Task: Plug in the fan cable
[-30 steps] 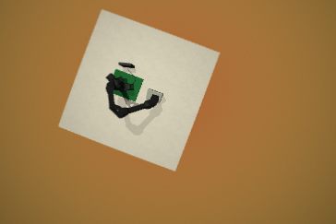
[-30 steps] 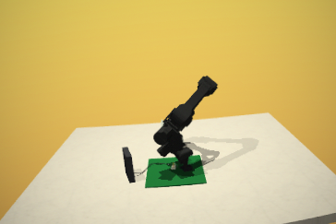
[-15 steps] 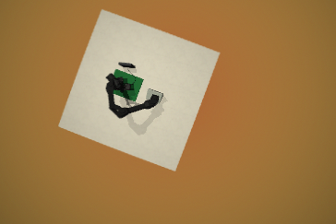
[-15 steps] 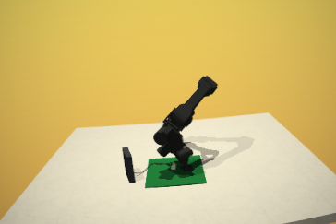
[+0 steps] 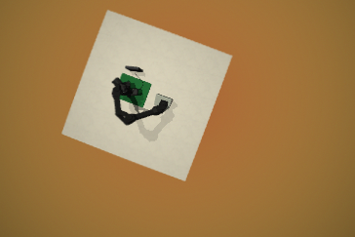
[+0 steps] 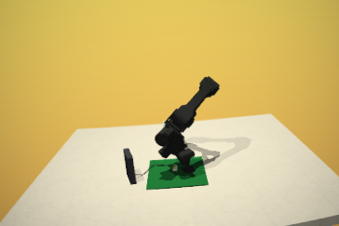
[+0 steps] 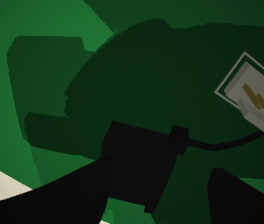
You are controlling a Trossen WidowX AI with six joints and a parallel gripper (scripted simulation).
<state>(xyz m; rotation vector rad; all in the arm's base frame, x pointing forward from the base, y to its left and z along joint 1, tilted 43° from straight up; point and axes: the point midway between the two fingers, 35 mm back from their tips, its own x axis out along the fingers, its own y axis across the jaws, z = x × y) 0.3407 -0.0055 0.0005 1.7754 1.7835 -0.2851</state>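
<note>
My gripper tip is now 1 cm short of the fan plug, 1 cm to the right of it and 1 cm above it. The rest, counted from my gripper tip: four-pin fan header: 3 cm behind, 4 cm to the right, 2 cm below; then green board: 1 cm behind, 4 cm to the right, 3 cm below; then black fan: 1 cm ahead, 22 cm to the right, 4 cm above.
</note>
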